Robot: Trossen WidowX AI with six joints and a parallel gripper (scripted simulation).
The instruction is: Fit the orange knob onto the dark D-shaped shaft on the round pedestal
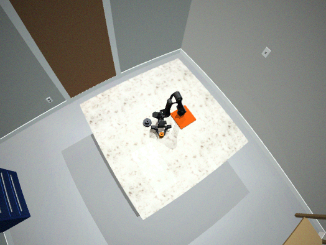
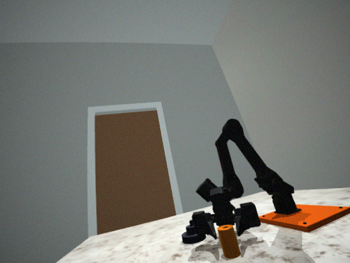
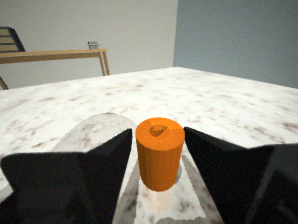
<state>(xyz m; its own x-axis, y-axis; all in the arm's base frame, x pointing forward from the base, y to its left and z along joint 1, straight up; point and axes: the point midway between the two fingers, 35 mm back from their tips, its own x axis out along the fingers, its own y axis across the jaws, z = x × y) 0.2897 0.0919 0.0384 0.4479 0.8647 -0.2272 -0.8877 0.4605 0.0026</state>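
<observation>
Now: gripper tip 10 mm past the orange knob, 10 mm to the left of it and 20 mm above it. From my gripper tip the other things lie so: round pedestal 40 mm ahead, 200 mm to the right, 10 mm below.
</observation>
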